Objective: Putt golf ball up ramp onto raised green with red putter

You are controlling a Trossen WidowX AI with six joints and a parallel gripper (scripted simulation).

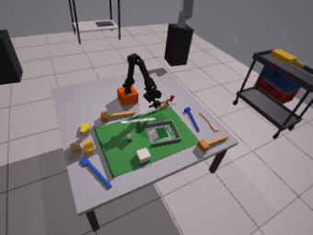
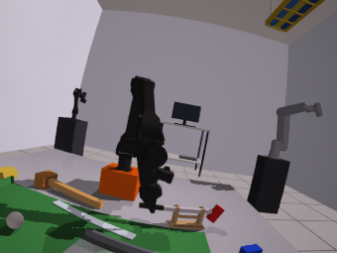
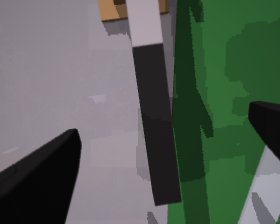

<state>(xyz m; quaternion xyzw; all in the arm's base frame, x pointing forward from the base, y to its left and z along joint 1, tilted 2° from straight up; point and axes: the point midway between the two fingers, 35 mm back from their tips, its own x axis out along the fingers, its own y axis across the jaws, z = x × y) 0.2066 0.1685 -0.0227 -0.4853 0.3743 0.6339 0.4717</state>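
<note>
Now: gripper tip 11 cm to the right of the red-headed putter and 4 cm past it. Round my gripper tip: blue putter 31 cm to the left, 20 cm ahead, 5 cm below; green mat 28 cm ahead, 15 cm to the right, 6 cm below; wooden stand 12 cm to the left, 4 cm behind, 3 cm below.
</note>
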